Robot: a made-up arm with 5 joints. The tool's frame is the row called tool. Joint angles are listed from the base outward.
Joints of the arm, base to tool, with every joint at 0 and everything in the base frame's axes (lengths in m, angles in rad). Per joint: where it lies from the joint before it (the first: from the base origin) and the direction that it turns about. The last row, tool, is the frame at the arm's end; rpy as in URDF.
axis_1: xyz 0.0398 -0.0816 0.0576 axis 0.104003 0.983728 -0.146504
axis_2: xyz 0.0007 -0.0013 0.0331 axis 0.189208 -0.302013 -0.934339
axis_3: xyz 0.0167 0.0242 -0.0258 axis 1 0 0
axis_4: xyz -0.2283 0.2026 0.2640 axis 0 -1 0
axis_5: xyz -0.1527 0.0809 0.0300 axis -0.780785 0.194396 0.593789
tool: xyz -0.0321 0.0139 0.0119 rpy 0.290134 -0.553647 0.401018
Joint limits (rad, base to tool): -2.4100..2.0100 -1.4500..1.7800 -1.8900..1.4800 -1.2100..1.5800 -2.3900..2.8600
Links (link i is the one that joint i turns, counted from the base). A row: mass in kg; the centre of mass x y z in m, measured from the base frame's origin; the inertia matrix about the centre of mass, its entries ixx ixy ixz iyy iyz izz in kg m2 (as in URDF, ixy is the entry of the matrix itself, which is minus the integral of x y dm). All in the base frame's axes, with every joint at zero. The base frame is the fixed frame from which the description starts. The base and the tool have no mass.
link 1: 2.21; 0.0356 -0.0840 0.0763; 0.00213 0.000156 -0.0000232 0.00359 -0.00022 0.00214
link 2: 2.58; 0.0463 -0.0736 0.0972; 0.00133 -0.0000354 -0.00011 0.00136 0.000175 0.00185
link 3: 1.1; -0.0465 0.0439 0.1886; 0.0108 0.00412 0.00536 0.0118 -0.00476 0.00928
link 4: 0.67; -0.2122 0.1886 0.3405; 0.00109 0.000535 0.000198 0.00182 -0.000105 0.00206
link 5: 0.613; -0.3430 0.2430 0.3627; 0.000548 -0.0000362 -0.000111 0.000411 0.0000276 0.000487
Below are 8 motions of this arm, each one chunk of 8 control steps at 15 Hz.
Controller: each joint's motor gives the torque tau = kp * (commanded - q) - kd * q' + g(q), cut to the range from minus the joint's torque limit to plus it. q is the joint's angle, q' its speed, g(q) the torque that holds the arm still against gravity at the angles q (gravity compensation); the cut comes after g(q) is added. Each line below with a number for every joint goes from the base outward.
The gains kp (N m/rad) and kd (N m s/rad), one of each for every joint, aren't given. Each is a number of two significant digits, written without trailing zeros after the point. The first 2 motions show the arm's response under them.
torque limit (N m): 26 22 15 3.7 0.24
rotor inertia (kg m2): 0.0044 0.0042 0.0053 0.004 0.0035
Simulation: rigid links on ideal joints. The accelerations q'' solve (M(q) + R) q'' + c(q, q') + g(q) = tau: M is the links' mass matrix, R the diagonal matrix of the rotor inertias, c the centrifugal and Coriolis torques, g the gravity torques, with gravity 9.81 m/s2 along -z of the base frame. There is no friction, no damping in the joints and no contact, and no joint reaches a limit. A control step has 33 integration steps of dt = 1/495 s. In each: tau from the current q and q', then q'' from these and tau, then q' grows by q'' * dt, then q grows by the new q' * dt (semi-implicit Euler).
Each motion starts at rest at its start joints. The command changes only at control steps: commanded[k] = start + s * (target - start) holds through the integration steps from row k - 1 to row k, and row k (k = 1, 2, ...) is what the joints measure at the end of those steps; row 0 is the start. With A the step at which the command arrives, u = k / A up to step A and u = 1 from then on. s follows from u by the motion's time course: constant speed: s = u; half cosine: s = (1 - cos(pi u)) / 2; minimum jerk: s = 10 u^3 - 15 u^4 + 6 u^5; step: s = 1 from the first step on.
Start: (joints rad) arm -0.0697 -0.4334 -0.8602 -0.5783 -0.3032
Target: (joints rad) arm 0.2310 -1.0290 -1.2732 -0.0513 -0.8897
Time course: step
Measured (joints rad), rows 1 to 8:
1: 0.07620 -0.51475 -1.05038 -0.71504 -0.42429
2: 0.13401 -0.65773 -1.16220 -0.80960 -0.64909
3: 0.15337 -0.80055 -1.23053 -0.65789 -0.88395
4: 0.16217 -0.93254 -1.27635 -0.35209 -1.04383
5: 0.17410 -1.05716 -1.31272 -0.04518 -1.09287
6: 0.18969 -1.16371 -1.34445 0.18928 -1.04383
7: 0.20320 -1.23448 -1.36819 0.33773 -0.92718
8: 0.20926 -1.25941 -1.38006 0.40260 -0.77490
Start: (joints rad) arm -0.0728 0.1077 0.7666 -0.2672 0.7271
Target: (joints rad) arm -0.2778 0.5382 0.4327 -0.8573 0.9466
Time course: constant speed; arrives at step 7
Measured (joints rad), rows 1 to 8:
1: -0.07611 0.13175 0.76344 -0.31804 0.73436
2: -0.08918 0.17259 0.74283 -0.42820 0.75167
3: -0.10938 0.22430 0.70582 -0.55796 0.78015
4: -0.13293 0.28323 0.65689 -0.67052 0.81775
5: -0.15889 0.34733 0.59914 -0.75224 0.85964
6: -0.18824 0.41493 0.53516 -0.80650 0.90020
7: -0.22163 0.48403 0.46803 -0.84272 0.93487
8: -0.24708 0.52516 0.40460 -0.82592 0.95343
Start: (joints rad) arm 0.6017 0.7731 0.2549 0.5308 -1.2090
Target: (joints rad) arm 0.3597 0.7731 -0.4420 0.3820 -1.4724
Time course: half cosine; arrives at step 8
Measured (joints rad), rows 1 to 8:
1: 0.59956 0.77122 0.24779 0.52251 -1.21227
2: 0.58968 0.76540 0.21691 0.48851 -1.22762
3: 0.56757 0.75700 0.14921 0.42119 -1.26402
4: 0.53404 0.74947 0.04495 0.33447 -1.32376
5: 0.49448 0.74631 -0.08451 0.25833 -1.39942
6: 0.45606 0.74968 -0.22338 0.22365 -1.47502
7: 0.42522 0.75936 -0.35518 0.24757 -1.53027
8: 0.40638 0.77269 -0.46183 0.32939 -1.54638

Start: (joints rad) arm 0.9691 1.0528 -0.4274 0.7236 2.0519
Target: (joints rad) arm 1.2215 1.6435 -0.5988 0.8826 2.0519
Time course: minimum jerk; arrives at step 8
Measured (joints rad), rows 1 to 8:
1: 0.96862 1.05440 -0.42779 0.72328 2.05242
2: 0.96652 1.06600 -0.43030 0.72135 2.05607
3: 0.96535 1.10182 -0.43746 0.71683 2.06651
4: 0.97185 1.17359 -0.45227 0.70905 2.08533
5: 0.99307 1.28262 -0.47675 0.69664 2.11040
6: 1.03122 1.41688 -0.50996 0.67981 2.13751
7: 1.08141 1.55368 -0.54809 0.66705 2.16263
8: 1.13475 1.66751 -0.58569 0.67641 2.18175

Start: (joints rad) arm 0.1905 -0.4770 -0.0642 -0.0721 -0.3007
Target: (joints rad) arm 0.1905 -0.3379 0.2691 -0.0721 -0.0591
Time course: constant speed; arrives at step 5
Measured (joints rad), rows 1 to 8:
1: 0.17830 -0.45813 -0.03742 -0.06447 -0.29205
2: 0.16522 -0.42985 0.00719 -0.04280 -0.27281
3: 0.15552 -0.39963 0.06342 -0.01814 -0.24251
4: 0.15023 -0.37070 0.12785 -0.00137 -0.20204
5: 0.14961 -0.34360 0.19803 0.00189 -0.15390
6: 0.16004 -0.34096 0.24814 -0.01319 -0.10915
7: 0.17346 -0.34728 0.28182 -0.05145 -0.07073
8: 0.18834 -0.35326 0.30182 -0.09777 -0.04188

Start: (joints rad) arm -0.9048 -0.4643 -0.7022 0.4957 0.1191
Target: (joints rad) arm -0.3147 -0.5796 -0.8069 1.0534 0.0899
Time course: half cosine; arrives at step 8
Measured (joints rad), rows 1 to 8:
1: -0.89952 -0.46483 -0.70717 0.50156 0.11715
2: -0.88040 -0.46733 -0.72275 0.52833 0.10984
3: -0.84313 -0.47376 -0.74756 0.59067 0.09606
4: -0.78761 -0.48644 -0.77661 0.69211 0.07877
5: -0.71721 -0.50719 -0.80407 0.82156 0.06475
6: -0.63810 -0.53536 -0.82469 0.95569 0.06194
7: -0.55852 -0.56622 -0.83415 1.06502 0.07481
8: -0.48767 -0.59206 -0.82951 1.12319 0.10124

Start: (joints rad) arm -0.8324 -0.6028 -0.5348 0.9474 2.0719
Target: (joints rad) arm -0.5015 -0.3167 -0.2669 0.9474 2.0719
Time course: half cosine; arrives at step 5
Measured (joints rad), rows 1 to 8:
1: -0.83278 -0.59843 -0.52928 0.94958 2.07164
2: -0.82998 -0.57749 -0.50794 0.95972 2.06903
3: -0.81509 -0.52764 -0.46566 0.97907 2.05996
4: -0.77939 -0.44904 -0.40806 0.99777 2.04098
5: -0.71887 -0.36256 -0.35068 1.00471 2.01215
6: -0.64184 -0.29729 -0.30346 0.99698 1.97975
7: -0.56589 -0.26636 -0.26556 0.97478 1.95482
8: -0.50420 -0.26509 -0.23669 0.93880 1.94719

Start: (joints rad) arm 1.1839 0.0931 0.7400 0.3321 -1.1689
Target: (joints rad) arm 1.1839 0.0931 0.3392 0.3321 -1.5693
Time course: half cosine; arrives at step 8
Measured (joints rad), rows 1 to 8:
1: 1.18334 0.09097 0.73628 0.32914 -1.17153
2: 1.18164 0.08495 0.72060 0.31590 -1.18426
3: 1.17952 0.07694 0.68593 0.28871 -1.21578
4: 1.17884 0.07009 0.63018 0.25416 -1.27043
5: 1.18149 0.06756 0.55699 0.22577 -1.34510
6: 1.18783 0.07179 0.47462 0.21659 -1.42884
7: 1.19580 0.08355 0.39449 0.23400 -1.50544
8: 1.20168 0.10110 0.32946 0.27888 -1.55792

